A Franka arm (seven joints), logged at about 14 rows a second.
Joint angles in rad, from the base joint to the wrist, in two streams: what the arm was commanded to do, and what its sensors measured. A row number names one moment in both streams.
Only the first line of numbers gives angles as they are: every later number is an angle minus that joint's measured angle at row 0.
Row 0, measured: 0.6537, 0.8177, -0.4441, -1.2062, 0.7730, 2.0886, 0.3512
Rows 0 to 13, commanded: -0.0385, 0.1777, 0.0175, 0.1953, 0.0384, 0.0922, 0.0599; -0.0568, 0.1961, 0.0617, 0.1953, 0.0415, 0.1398, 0.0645; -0.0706, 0.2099, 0.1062, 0.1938, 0.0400, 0.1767, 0.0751; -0.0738, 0.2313, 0.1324, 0.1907, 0.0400, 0.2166, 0.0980; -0.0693, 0.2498, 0.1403, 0.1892, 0.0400, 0.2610, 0.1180; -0.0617, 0.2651, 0.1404, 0.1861, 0.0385, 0.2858, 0.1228; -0.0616, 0.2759, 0.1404, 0.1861, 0.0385, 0.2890, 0.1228; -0.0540, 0.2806, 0.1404, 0.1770, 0.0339, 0.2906, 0.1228; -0.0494, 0.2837, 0.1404, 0.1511, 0.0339, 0.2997, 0.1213; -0.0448, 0.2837, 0.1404, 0.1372, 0.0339, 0.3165, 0.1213; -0.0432, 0.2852, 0.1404, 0.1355, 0.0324, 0.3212, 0.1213; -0.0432, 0.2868, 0.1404, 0.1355, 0.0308, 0.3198, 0.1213; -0.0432, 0.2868, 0.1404, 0.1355, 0.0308, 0.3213, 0.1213; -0.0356, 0.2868, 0.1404, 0.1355, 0.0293, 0.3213, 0.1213
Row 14, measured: -0.0494, 0.2898, 0.1415, 0.1319, 0.0193, 0.3047, 0.1004
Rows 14 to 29, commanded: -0.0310, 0.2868, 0.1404, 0.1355, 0.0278, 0.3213, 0.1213; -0.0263, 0.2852, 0.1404, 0.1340, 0.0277, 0.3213, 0.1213; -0.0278, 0.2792, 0.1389, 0.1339, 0.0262, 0.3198, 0.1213; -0.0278, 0.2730, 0.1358, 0.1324, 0.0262, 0.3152, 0.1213; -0.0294, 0.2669, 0.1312, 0.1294, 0.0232, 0.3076, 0.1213; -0.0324, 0.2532, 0.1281, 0.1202, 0.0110, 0.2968, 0.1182; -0.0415, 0.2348, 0.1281, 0.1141, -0.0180, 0.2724, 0.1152; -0.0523, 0.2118, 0.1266, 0.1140, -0.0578, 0.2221, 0.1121; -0.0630, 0.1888, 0.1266, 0.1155, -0.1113, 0.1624, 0.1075; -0.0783, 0.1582, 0.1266, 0.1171, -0.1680, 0.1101, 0.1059; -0.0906, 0.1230, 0.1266, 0.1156, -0.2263, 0.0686, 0.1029; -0.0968, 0.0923, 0.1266, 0.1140, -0.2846, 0.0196, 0.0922; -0.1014, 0.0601, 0.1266, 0.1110, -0.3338, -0.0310, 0.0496; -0.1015, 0.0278, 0.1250, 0.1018, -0.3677, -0.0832, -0.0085; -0.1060, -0.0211, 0.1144, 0.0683, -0.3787, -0.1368, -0.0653; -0.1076, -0.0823, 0.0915, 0.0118, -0.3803, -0.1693, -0.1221
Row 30, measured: -0.1081, 0.0394, 0.1102, 0.1308, -0.3459, -0.1102, -0.0105
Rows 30 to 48, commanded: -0.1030, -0.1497, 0.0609, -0.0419, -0.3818, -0.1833, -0.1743; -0.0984, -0.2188, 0.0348, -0.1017, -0.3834, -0.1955, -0.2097; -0.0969, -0.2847, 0.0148, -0.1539, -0.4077, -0.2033, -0.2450; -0.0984, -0.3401, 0.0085, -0.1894, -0.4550, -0.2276, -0.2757; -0.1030, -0.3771, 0.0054, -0.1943, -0.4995, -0.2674, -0.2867; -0.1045, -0.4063, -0.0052, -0.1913, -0.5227, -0.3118, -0.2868; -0.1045, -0.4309, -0.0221, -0.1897, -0.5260, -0.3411, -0.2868; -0.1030, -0.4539, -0.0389, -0.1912, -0.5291, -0.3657, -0.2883; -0.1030, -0.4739, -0.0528, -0.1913, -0.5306, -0.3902, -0.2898; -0.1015, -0.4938, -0.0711, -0.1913, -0.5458, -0.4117, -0.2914; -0.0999, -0.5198, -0.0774, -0.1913, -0.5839, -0.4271, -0.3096; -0.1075, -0.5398, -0.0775, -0.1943, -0.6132, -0.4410, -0.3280; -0.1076, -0.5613, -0.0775, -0.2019, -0.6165, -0.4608, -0.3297; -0.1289, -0.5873, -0.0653, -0.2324, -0.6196, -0.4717, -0.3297; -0.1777, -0.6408, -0.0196, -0.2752, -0.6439, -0.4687, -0.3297; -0.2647, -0.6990, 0.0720, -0.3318, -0.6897, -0.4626, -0.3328; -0.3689, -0.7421, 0.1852, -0.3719, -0.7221, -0.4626, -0.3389; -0.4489, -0.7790, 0.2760, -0.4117, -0.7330, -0.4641, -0.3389; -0.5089, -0.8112, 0.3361, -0.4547, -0.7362, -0.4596, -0.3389
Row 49, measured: -0.4005, -0.6958, 0.2053, -0.3213, -0.7005, -0.4777, -0.3214
